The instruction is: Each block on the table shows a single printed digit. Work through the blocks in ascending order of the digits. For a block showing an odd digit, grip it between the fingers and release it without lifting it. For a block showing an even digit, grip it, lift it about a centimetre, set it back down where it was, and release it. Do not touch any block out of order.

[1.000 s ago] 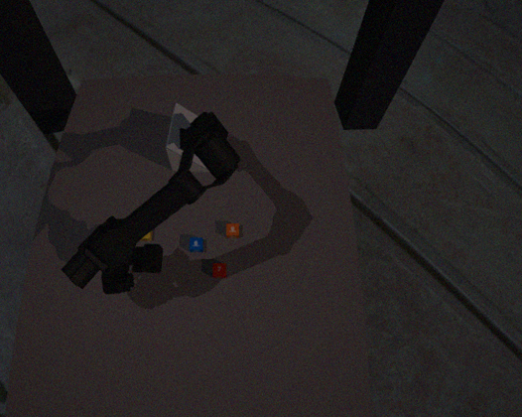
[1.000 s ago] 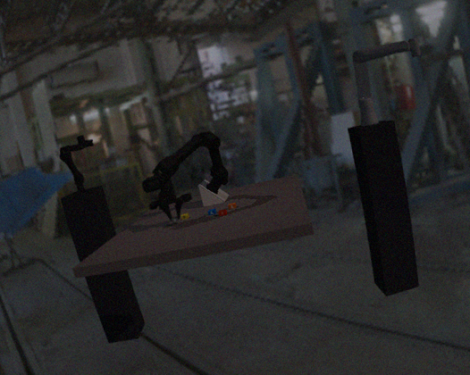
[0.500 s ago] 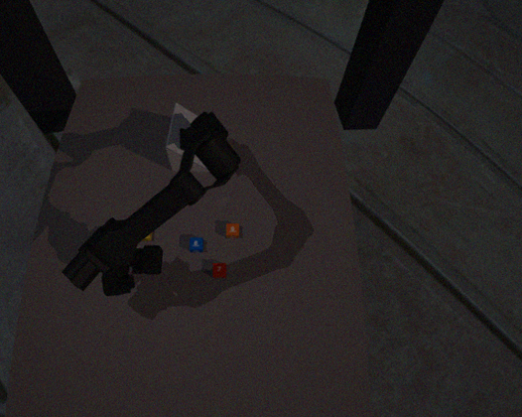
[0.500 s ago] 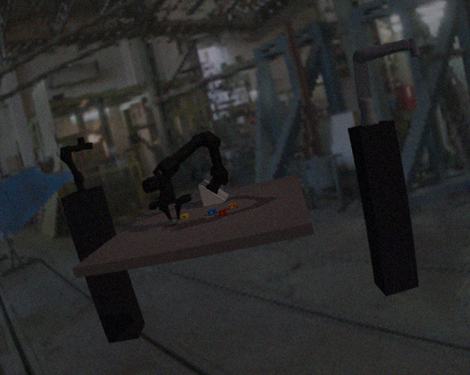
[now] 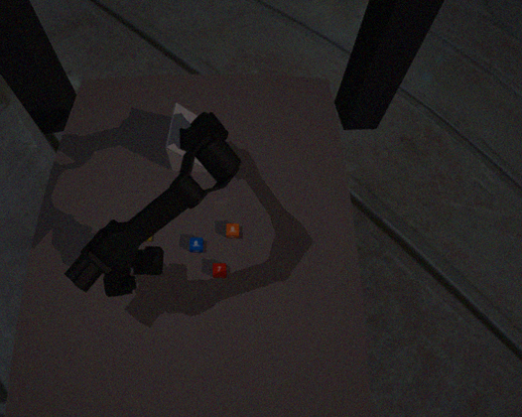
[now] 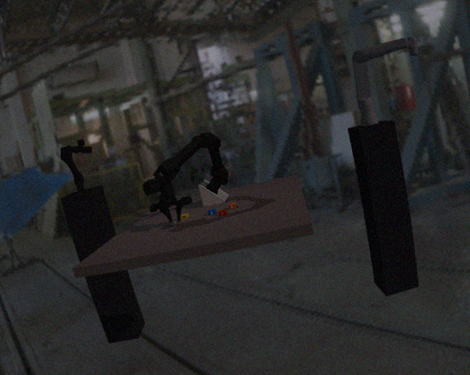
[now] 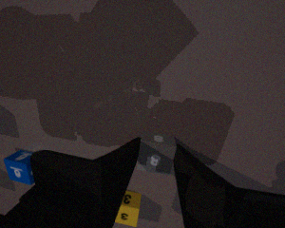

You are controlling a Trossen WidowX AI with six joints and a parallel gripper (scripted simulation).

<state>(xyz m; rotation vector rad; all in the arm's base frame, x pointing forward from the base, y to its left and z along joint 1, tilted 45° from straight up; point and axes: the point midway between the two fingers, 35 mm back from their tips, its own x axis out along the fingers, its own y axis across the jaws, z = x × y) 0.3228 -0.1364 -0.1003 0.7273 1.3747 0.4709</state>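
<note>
Right now the grey block is 1 cm behind my gripper tip. Also, from my gripper tip: red block 22 cm to the left, 2 cm ahead; then blue block 17 cm to the left, 5 cm behind; then yellow block 9 cm behind, 3 cm to the left.
</note>
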